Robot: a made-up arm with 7 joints.
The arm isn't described. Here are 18 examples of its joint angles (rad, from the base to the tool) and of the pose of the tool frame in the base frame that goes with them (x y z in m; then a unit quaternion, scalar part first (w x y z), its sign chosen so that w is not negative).
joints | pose
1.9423 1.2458 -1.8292 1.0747 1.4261 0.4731 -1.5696 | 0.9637 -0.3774 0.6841 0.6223 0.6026 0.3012 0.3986
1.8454 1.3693 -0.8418 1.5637 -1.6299 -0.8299 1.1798 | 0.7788 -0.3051 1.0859 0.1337 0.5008 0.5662 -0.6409
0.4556 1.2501 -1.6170 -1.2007 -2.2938 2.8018 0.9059 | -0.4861 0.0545 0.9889 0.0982 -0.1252 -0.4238 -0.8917
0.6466 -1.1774 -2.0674 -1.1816 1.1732 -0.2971 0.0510 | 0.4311 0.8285 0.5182 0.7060 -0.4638 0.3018 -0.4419
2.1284 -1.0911 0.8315 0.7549 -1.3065 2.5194 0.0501 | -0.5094 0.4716 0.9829 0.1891 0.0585 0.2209 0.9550
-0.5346 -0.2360 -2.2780 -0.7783 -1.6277 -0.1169 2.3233 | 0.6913 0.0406 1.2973 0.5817 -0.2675 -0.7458 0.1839
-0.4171 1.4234 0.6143 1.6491 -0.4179 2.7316 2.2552 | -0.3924 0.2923 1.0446 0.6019 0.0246 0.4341 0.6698
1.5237 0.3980 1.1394 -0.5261 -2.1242 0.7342 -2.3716 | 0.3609 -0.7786 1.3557 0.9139 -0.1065 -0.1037 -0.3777
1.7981 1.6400 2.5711 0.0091 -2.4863 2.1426 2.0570 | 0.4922 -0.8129 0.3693 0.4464 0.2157 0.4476 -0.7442
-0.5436 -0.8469 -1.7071 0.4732 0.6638 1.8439 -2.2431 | 0.3121 -0.5453 1.3277 0.0227 -0.6643 -0.0922 -0.7414
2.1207 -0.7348 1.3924 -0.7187 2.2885 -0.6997 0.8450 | 0.2885 0.4885 1.5262 0.4940 0.5813 0.1331 -0.6327
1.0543 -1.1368 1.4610 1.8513 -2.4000 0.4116 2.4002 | -0.5428 0.4677 0.8265 0.4839 0.1048 0.8403 0.2209
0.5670 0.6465 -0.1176 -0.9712 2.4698 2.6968 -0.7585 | -0.5983 -0.3371 1.0336 0.1328 -0.3268 0.0073 -0.9357
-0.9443 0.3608 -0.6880 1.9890 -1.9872 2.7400 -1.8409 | -0.0062 -0.3906 1.0558 0.3258 -0.9000 -0.0280 -0.2882
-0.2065 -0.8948 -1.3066 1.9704 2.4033 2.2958 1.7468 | -0.0096 -0.4421 0.4970 0.1262 0.3939 -0.8138 0.4083
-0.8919 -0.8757 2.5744 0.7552 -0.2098 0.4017 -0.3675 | 0.4391 -0.2604 1.5434 0.6888 0.2139 0.5005 0.4789
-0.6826 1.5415 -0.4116 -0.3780 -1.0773 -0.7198 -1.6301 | -0.8702 0.5532 0.3300 0.4396 0.5316 -0.2251 -0.6881
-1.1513 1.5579 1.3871 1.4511 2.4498 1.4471 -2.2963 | 0.3867 0.4842 0.6557 0.9770 -0.1938 0.0176 -0.0877
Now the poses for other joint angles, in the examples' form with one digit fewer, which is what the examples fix.
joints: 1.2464 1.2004 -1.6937 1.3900 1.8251 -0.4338 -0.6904
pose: 0.658 -0.667 0.917 0.416 0.365 0.262 0.791
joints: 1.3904 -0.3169 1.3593 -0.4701 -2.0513 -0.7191 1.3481
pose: 0.611 0.051 1.498 0.110 0.546 0.749 -0.360
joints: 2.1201 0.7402 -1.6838 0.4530 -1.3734 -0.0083 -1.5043
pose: 0.665 -0.544 1.407 0.573 -0.299 0.562 -0.516
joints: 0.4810 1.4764 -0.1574 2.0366 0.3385 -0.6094 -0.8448
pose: 0.163 -0.102 1.158 0.696 -0.266 0.664 0.064
